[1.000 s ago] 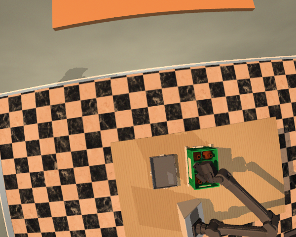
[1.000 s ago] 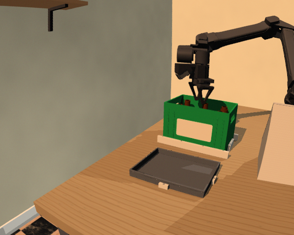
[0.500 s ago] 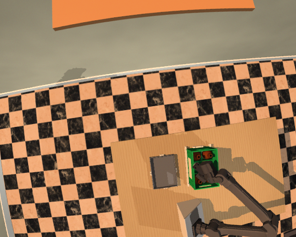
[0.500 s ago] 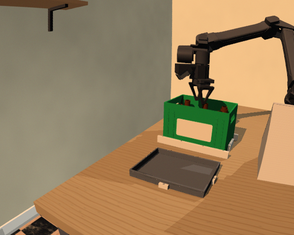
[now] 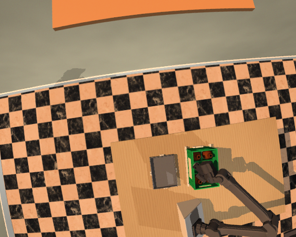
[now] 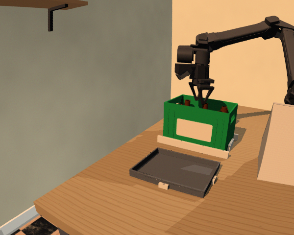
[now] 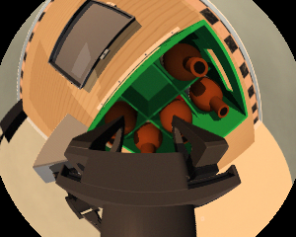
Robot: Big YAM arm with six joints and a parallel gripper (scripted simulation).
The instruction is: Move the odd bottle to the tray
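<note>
The green crate lies 40 mm to the right of my hand and 110 mm below it. The rest, counted from my hand: dark grey tray 240 mm to the left, 180 mm below.
</note>
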